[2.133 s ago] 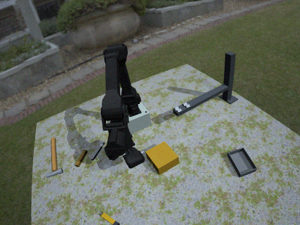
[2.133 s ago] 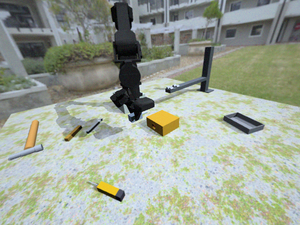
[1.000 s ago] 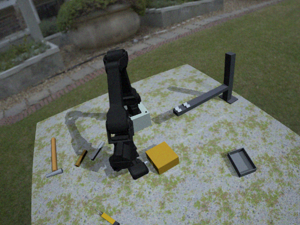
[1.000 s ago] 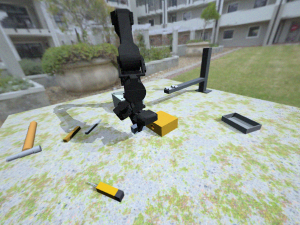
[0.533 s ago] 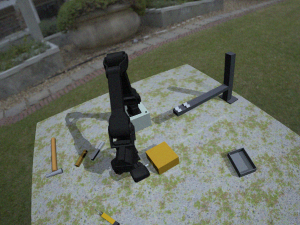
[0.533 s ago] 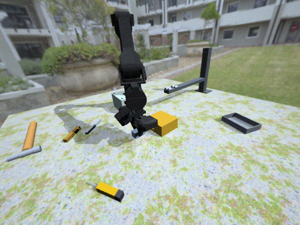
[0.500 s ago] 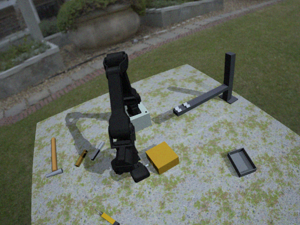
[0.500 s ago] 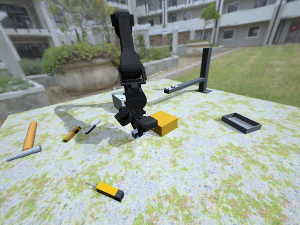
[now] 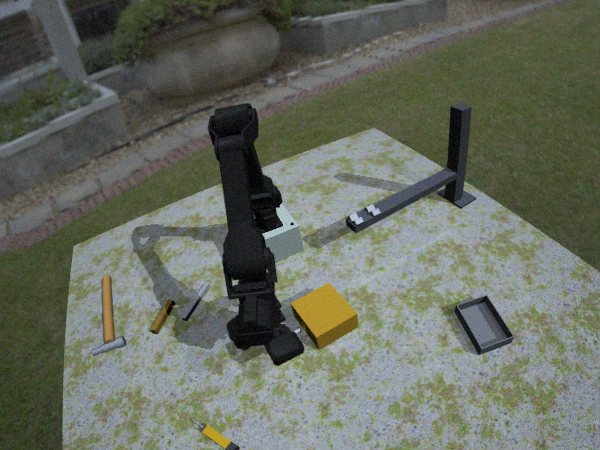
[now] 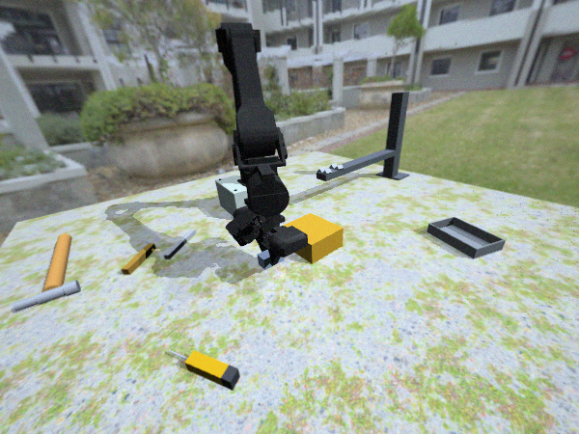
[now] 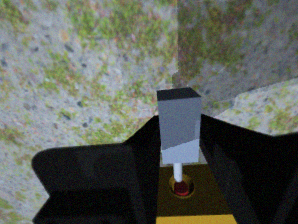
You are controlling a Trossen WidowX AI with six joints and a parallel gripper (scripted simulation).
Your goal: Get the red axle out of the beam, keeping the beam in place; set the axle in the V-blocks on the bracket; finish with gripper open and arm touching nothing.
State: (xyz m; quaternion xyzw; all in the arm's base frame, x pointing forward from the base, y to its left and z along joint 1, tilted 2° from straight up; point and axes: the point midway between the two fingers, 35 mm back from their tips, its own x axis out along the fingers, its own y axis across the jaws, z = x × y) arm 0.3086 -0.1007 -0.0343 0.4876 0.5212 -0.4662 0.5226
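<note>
Now: gripper tip 12 cm to the right of the yellow beam, 1 cm below it and 1 cm past it. From my gripper tip the other things lie so: yellow-and-black tool 18 cm to the right, 14 cm ahead, 1 cm below; then grey bar 22 cm behind, 15 cm to the right, 1 cm below; then grey block tool 2 cm to the left, 1 cm above.
</note>
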